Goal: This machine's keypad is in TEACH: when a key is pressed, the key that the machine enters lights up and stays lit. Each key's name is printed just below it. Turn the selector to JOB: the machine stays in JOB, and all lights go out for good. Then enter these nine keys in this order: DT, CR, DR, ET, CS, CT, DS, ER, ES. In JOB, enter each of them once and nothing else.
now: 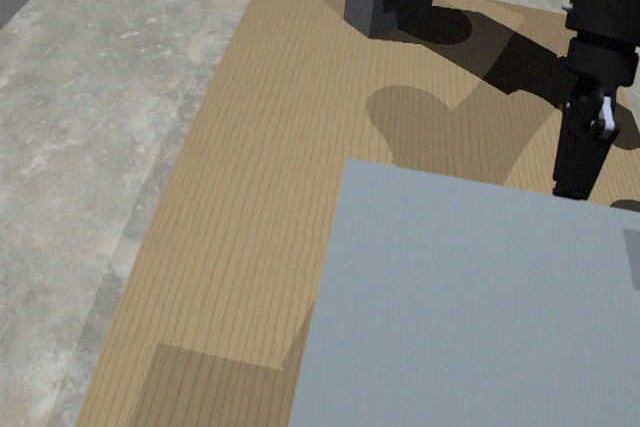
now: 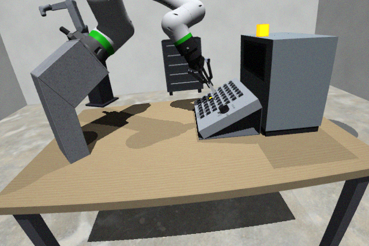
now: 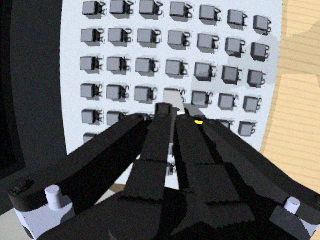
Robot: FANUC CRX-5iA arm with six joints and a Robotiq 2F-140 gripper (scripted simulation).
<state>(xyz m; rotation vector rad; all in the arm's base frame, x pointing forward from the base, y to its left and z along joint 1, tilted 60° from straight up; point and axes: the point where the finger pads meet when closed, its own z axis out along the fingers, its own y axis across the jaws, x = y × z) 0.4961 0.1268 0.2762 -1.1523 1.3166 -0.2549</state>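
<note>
Right now my hand is 14 cm to the left of the black selector knob, 9 cm short of it and 5 cm above it. The rest, counted from my hand: sloped keypad (10 cm below, 7 cm ahead, 2 cm to the right).
</note>
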